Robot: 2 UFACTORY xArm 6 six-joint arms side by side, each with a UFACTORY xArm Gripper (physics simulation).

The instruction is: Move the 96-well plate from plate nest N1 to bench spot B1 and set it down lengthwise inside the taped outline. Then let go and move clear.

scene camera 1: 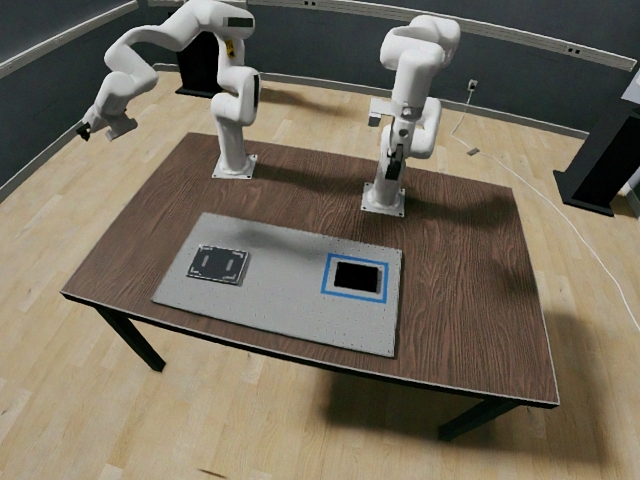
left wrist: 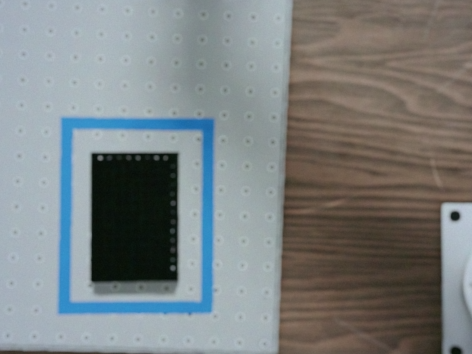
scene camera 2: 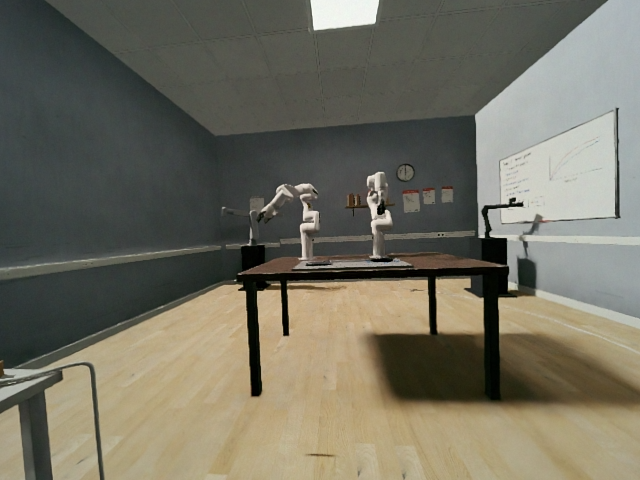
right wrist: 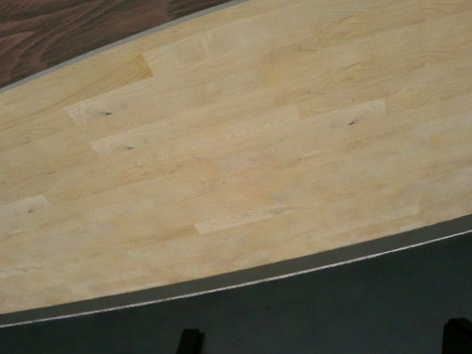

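Pixels of known places: left gripper, fingertip midpoint: (scene camera 1: 391, 168) (scene camera 2: 381, 214); right gripper, fingertip midpoint: (scene camera 1: 96, 130) (scene camera 2: 260, 221); left arm's base at its link origin: (scene camera 1: 383, 199) (scene camera 2: 379, 256); right arm's base at its link origin: (scene camera 1: 235, 166) (scene camera 2: 307, 258).
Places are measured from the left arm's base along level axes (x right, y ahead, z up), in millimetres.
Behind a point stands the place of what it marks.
The black 96-well plate (scene camera 1: 356, 276) @(x 64, y 396, z 27 mm) (scene camera 2: 381, 259) @(x 67, y 401, z 26 mm) (left wrist: 134, 217) @(x 63, y 390, z 27 mm) lies flat inside the blue taped outline (scene camera 1: 386, 284) @(x -30, y 396, z 13 mm) (left wrist: 65, 215) @(x 63, y 460, z 13 mm). Its long sides run parallel to the outline's long sides, and grey board shows between plate and tape on all sides. The plate nest (scene camera 1: 217, 264) @(x 484, y 444, z 25 mm) (scene camera 2: 318, 263) @(x 485, y 475, z 25 mm), at the left of the board in scene camera 1, holds no plate. My left gripper (scene camera 1: 393, 169) @(x 28, y 264, z 339 mm) (scene camera 2: 381, 208) @(x 28, y 264, z 339 mm) is raised well above the table near its own base, apart from the plate; it looks open and empty. My right gripper (scene camera 1: 83, 132) (scene camera 2: 262, 217) @(x 920, y 251, z 325 mm) (right wrist: 322, 337) @(x 920, y 251, z 325 mm) is open and empty, high beyond the table's left edge.
The grey perforated board (scene camera 1: 279, 289) @(x 279, y 481, z 13 mm) (left wrist: 245, 150) @(x 131, y 283, z 13 mm) lies on the brown wooden table (scene camera 1: 465, 310) @(x -281, y 433, z 0 mm) (scene camera 2: 439, 262) @(x -284, y 459, z 0 mm). Both arm bases stand along the table's back part. Dark pedestals (scene camera 1: 594, 160) (scene camera 2: 252, 258) stand on the floor beyond the table.
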